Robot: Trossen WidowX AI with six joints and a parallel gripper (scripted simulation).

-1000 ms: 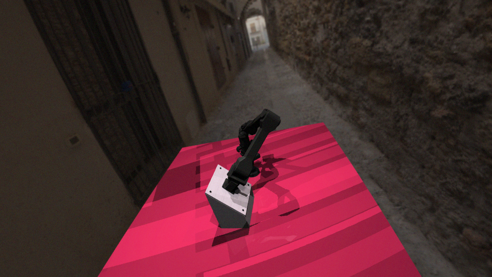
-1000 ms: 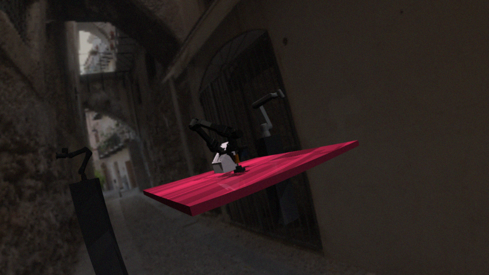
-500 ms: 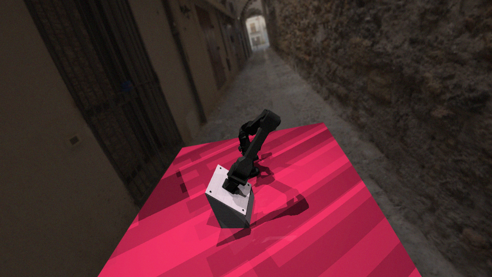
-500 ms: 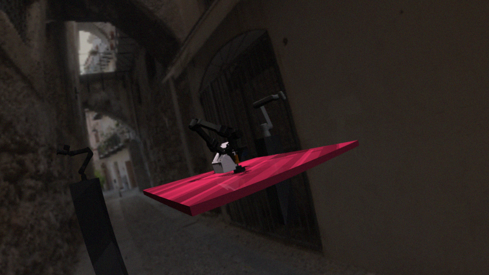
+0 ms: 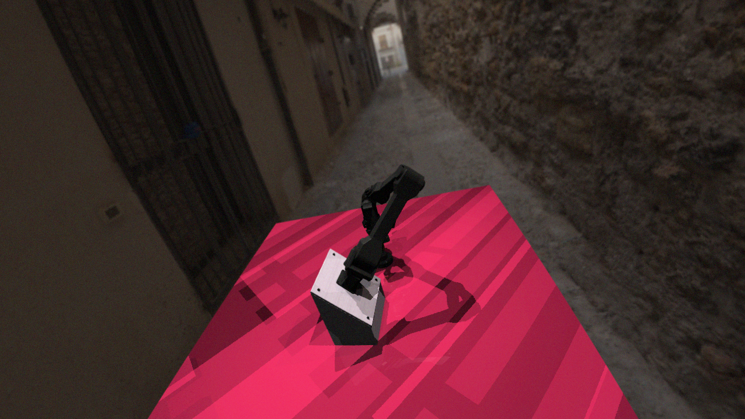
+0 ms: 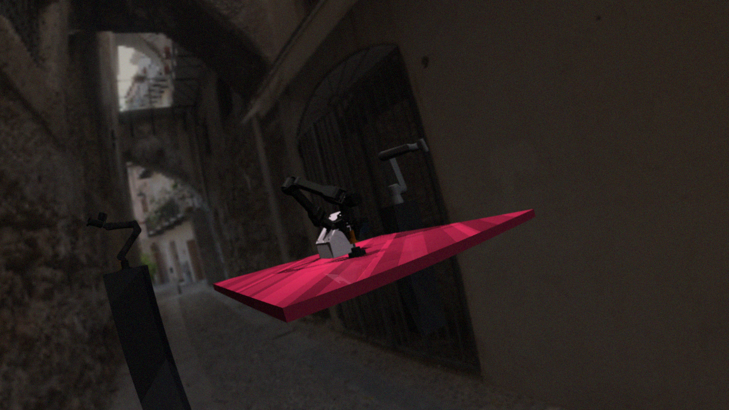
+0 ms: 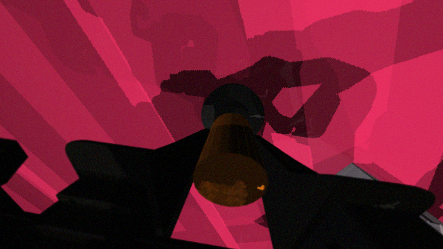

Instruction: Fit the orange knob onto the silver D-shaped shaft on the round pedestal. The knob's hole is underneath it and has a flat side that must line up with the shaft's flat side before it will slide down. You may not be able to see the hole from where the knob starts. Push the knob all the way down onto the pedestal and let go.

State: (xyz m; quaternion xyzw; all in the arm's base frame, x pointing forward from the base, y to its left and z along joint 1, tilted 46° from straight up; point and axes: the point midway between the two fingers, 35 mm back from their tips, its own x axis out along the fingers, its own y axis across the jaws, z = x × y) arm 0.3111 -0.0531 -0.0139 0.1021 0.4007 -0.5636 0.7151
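Right now my gripper tip is 3 cm below the orange knob. The rest, counted from my gripper tip: dark round pedestal (4 cm below).
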